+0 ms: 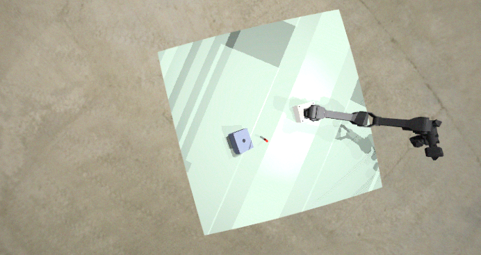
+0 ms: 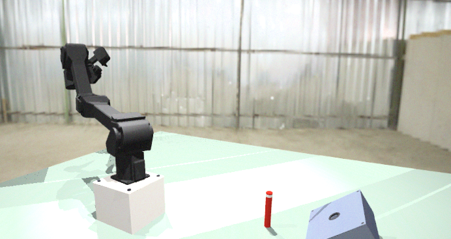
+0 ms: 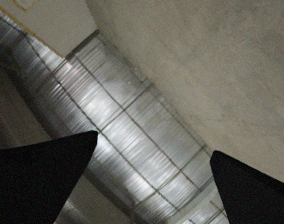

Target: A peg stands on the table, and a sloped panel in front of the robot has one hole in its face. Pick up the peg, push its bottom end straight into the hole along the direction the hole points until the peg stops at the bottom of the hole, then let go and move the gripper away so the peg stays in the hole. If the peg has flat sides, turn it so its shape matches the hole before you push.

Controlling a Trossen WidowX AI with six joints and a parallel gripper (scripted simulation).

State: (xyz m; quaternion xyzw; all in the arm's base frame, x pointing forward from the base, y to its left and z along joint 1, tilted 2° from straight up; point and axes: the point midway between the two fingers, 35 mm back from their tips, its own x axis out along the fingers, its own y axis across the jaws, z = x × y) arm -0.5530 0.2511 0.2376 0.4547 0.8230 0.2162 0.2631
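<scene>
Right now my gripper tip is 850 mm short of the red round peg, 250 mm above it and 150 mm to the left of it. From my gripper tip the other things lie so: sloped panel (1000 mm ahead, 250 mm below, 160 mm to the right).
</scene>
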